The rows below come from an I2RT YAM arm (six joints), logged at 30 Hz.
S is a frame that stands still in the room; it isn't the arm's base.
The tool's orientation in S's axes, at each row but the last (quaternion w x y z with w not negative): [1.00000 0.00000 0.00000 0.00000]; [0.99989 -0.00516 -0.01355 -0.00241]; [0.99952 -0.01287 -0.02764 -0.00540]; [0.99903 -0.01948 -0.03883 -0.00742]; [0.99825 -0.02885 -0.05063 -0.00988]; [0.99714 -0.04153 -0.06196 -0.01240]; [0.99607 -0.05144 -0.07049 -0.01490]
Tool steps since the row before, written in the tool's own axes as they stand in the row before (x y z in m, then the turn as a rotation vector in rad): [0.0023 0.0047 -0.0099 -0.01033 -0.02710 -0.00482]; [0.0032 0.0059 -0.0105 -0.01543 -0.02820 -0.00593]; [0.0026 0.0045 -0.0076 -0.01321 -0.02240 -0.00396]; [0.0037 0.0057 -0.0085 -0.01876 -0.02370 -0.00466]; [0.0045 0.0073 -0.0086 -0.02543 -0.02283 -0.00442]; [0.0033 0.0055 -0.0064 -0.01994 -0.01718 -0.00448]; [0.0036 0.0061 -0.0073 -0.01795 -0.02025 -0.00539]
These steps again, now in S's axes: [0.0023 0.0047 -0.0099 -0.01033 -0.02710 -0.00482]; [0.0035 0.0058 -0.0105 -0.01540 -0.02819 -0.00606]; [0.0031 0.0043 -0.0076 -0.01323 -0.02236 -0.00411]; [0.0044 0.0053 -0.0084 -0.01873 -0.02361 -0.00519]; [0.0055 0.0067 -0.0085 -0.02537 -0.02262 -0.00568]; [0.0042 0.0049 -0.0064 -0.01975 -0.01710 -0.00552]; [0.0048 0.0052 -0.0073 -0.01776 -0.02029 -0.00582]
